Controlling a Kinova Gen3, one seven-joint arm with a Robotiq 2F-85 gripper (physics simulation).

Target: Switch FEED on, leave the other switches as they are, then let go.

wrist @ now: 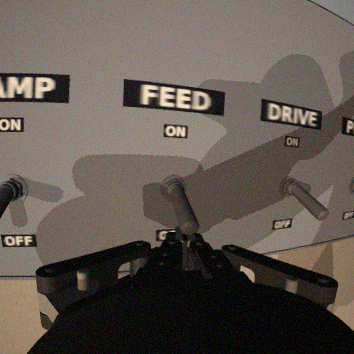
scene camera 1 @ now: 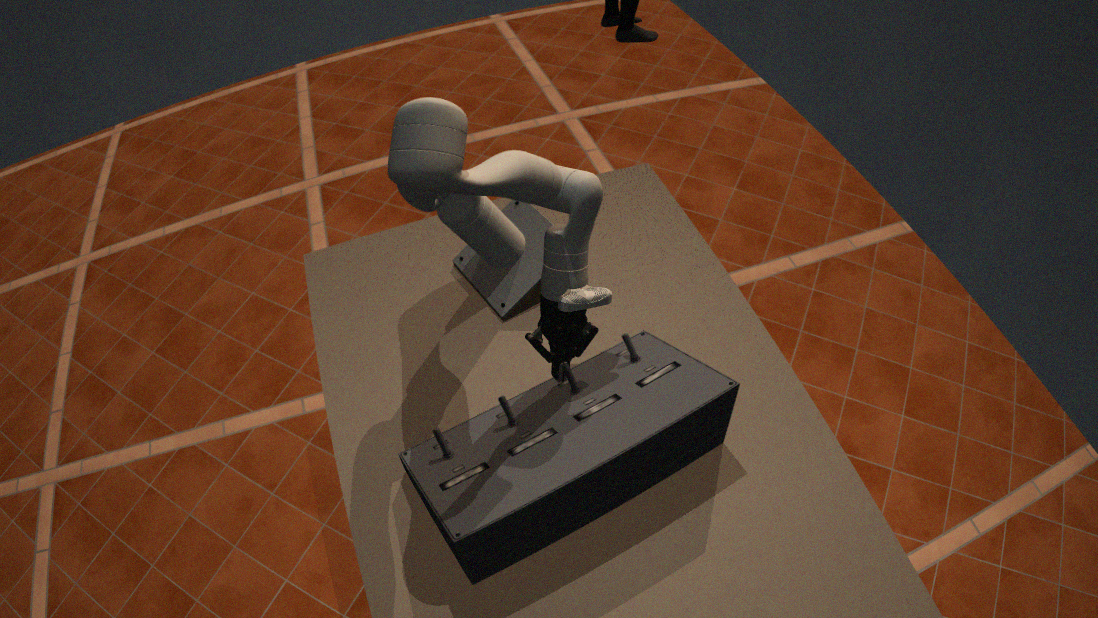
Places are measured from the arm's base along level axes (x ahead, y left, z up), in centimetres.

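Pixels of known places: gripper, between the fingertips: (wrist: 182, 237) (scene camera 1: 560, 380); arm's base, origin of its link: (scene camera 1: 505, 248).
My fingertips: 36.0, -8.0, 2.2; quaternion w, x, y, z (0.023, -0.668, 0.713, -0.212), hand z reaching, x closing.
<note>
Ahead of a thing's pixels: the offset from my fingertips to its middle, as dx, dy, dz. "spot": to the spot under its first point. Level surfaces: height alone.
The FEED lever @(+2.2, +0.8, +2.8) (scene camera 1: 570, 381) (wrist: 184, 207) leans toward its OFF label, which the fingers partly hide. The ON label @(spot: +8.1, +0.9, +2.9) (wrist: 175, 131) is on the lever's other side. My gripper (scene camera 1: 559, 376) (wrist: 182, 237) is shut with nothing between its fingers. Its fingertips are right at the FEED lever's tip, on the OFF side; whether they touch cannot be told. The LAMP lever @(+2.0, +12.8, +2.8) (scene camera 1: 630, 347) (wrist: 7, 193) and the DRIVE lever @(+2.4, -11.2, +2.8) (scene camera 1: 507, 411) (wrist: 308, 200) also lean toward OFF. The PUMP lever @(spot: +3.1, -23.4, +3.1) (scene camera 1: 441, 443) leans the same way in the scene view.
The dark switch box @(+11.2, -5.0, -2.1) (scene camera 1: 599, 483) (wrist: 100, 45) stands on the tan table @(dz -8.4) (scene camera 1: 799, 522). Its top carries several slotted windows. The DRIVE and LAMP levers stand on either side of the FEED lever. The arm's base plate (scene camera 1: 503, 295) is behind the box.
</note>
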